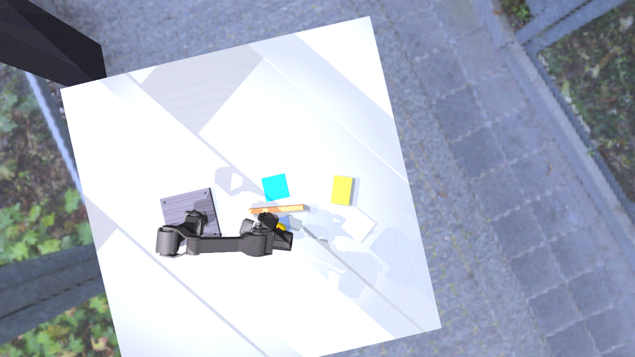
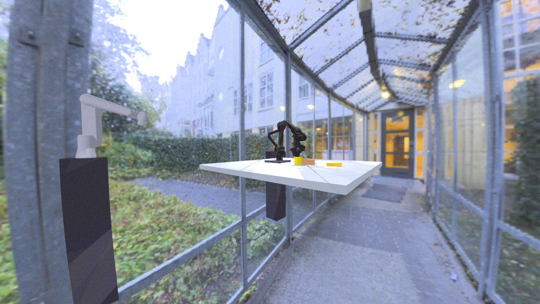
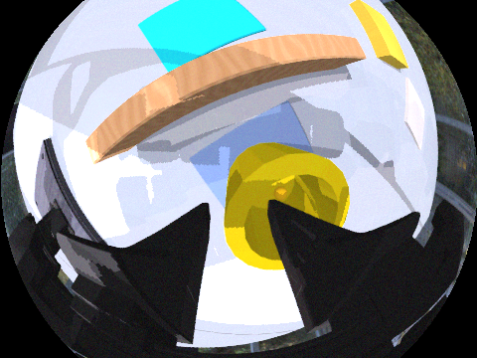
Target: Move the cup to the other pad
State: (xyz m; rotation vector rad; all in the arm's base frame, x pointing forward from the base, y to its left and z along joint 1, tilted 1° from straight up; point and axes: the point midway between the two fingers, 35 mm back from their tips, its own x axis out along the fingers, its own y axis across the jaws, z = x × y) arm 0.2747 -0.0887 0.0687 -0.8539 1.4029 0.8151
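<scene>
Right now my gripper tip is 20 mm short of the yellow cup, 10 mm to the left of it and 20 mm above it. From my gripper tip the other things lie so: white square: 340 mm ahead, 60 mm to the right, 50 mm below; pale blue pad: 30 mm ahead, 10 mm to the right, 60 mm below; yellow block: 300 mm ahead, 100 mm to the left, 40 mm below.
</scene>
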